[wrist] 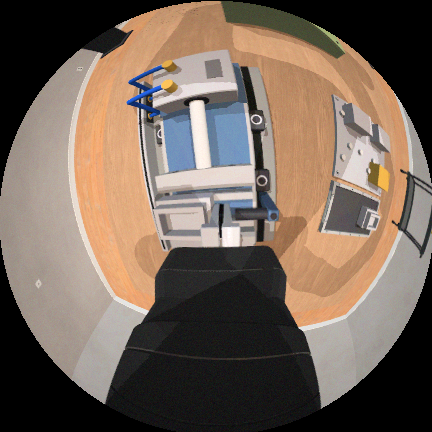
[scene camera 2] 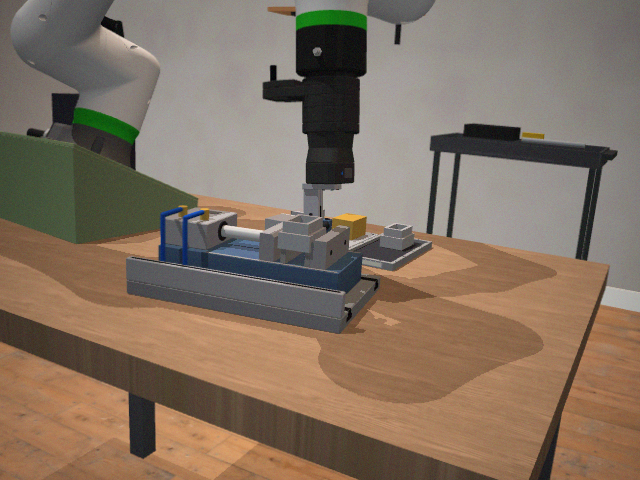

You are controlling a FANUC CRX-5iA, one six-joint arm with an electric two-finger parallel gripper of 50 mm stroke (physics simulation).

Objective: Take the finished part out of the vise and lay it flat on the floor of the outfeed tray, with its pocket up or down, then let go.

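Seen in the pictures: gripper, fingertip midpoint: [wrist: 221, 213] [scene camera 2: 313, 231]; arm's base, link origin: [scene camera 2: 92, 163].
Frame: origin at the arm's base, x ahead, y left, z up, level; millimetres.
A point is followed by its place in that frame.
The finished part [scene camera 2: 302, 240] @(x 602, y -208, z -14 mm) [wrist: 181, 221] @(x 590, y -183, z -8 mm), a light grey block with its pocket up, sits between the jaws of the vise [scene camera 2: 232, 260] @(x 508, y -225, z -54 mm) [wrist: 177, 145] @(x 509, y -203, z -49 mm). My gripper [scene camera 2: 313, 212] @(x 580, y -142, z -18 mm) [wrist: 221, 213] @(x 580, y -142, z -18 mm) points down over the vise, beside the part on its tray side. Its fingers are shut with nothing between them, and their tips are partly hidden behind the part in the scene view. In the wrist view they are close to the inner end of a dark rod with a blue end [wrist: 271, 214] @(x 572, y -91, z -10 mm); contact cannot be told. The outfeed tray [scene camera 2: 379, 251] @(x 573, y 120, z -103 mm) [wrist: 342, 209] @(x 579, y 89, z -103 mm) lies beyond the vise.
Another light grey part [scene camera 2: 397, 238] @(x 592, y 152, z -82 mm) [wrist: 370, 219] @(x 581, y 187, z -83 mm) stands in the tray. A yellow block [scene camera 2: 349, 226] @(x 496, y 153, z -76 mm) [wrist: 381, 177] @(x 483, y 169, z -65 mm) stands on a grey plate [wrist: 345, 162] @(x 488, y 71, z -101 mm) next to the tray. Blue hoses [scene camera 2: 162, 235] @(x 417, y -257, z -29 mm) [wrist: 145, 95] @(x 449, y -225, z -1 mm) rise at the vise's far end. A green block [scene camera 2: 77, 196] @(x 138, y -157, z -27 mm) [wrist: 280, 25] stands behind.
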